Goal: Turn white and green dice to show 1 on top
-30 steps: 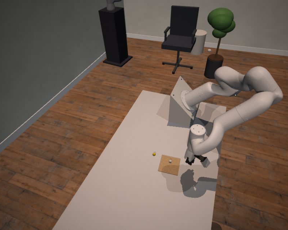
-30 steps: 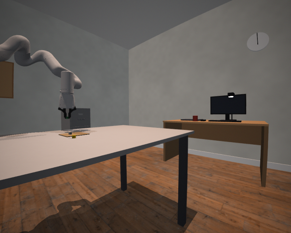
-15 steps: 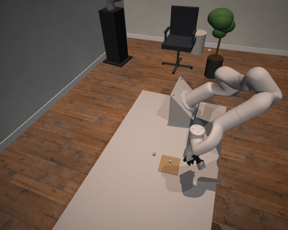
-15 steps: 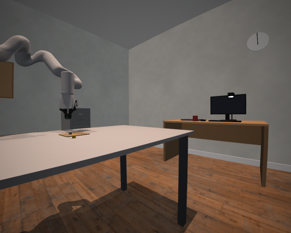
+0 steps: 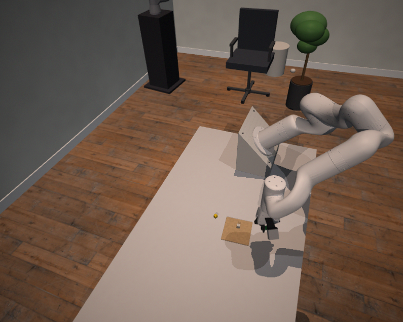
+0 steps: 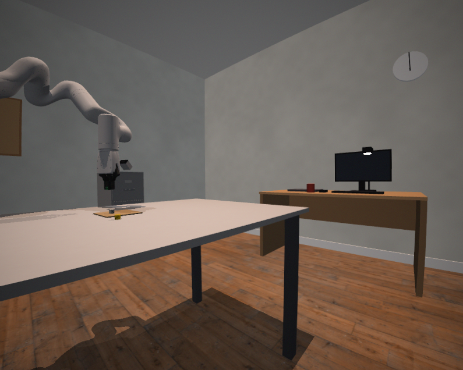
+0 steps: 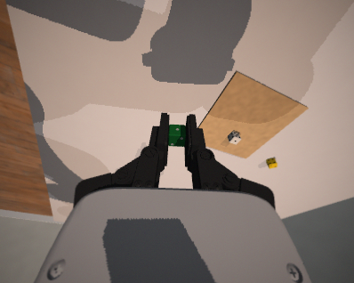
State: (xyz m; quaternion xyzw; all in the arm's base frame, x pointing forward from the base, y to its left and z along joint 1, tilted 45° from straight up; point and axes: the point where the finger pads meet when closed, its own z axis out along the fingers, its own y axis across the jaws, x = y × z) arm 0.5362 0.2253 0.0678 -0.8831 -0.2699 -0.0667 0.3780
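My gripper is now 10 mm past the green die and 10 mm above it. From my hand the other things lie so: mat (10 mm ahead, 140 mm to the right, 110 mm below); white die (20 mm behind, 140 mm to the right, 100 mm below); yellow die (20 mm behind, 270 mm to the right, 110 mm below).
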